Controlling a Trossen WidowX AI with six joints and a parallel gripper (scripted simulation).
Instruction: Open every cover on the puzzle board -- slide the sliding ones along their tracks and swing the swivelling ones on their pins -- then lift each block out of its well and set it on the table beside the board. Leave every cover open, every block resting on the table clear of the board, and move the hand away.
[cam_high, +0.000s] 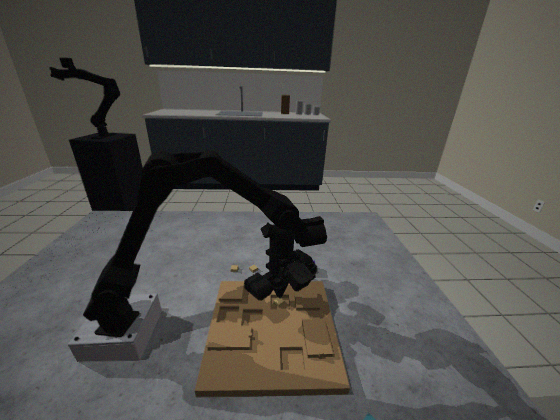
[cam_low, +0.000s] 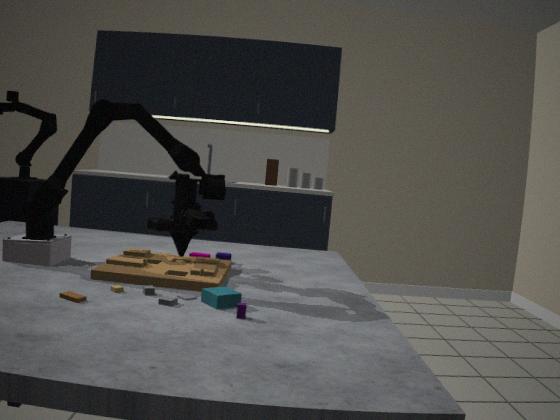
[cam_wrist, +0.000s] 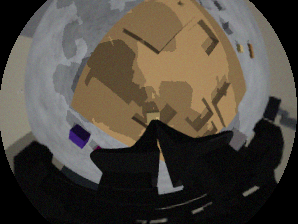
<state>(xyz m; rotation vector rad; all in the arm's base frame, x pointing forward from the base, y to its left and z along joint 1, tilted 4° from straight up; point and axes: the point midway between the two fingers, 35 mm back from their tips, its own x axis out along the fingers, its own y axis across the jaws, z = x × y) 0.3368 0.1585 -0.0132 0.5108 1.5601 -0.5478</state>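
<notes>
The tan puzzle board is 6 cm to the right of my gripper tip, 1 cm below it and 1 cm behind it. From my gripper tip the other things lie so: purple block: 16 cm to the left, 7 cm ahead, 2 cm below; then magenta block: 17 cm to the left, 3 cm below; then teal block: 28 cm to the right, 19 cm ahead, 2 cm below.
</notes>
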